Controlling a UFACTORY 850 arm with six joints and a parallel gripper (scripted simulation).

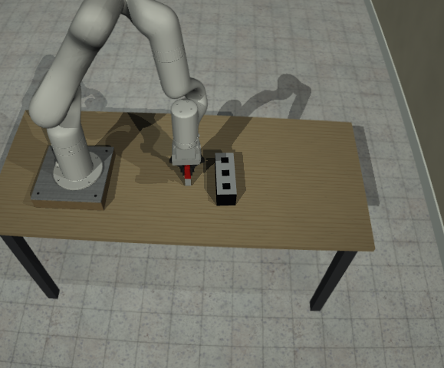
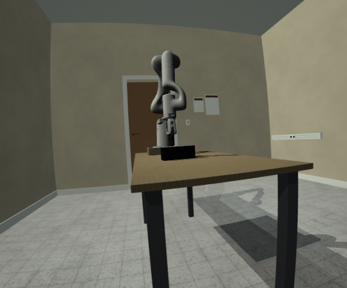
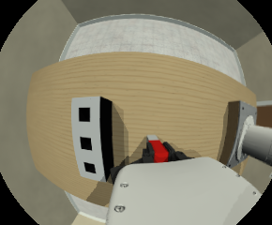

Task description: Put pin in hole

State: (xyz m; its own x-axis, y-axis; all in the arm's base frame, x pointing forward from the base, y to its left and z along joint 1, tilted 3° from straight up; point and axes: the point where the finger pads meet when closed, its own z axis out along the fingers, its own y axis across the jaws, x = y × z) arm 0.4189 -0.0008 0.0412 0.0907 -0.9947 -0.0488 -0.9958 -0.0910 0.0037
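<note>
My hand is 14 cm short of the black block, 1 cm to the right of it and 6 cm above it. The rest, counted from my hand: pin 1 cm below.
</note>
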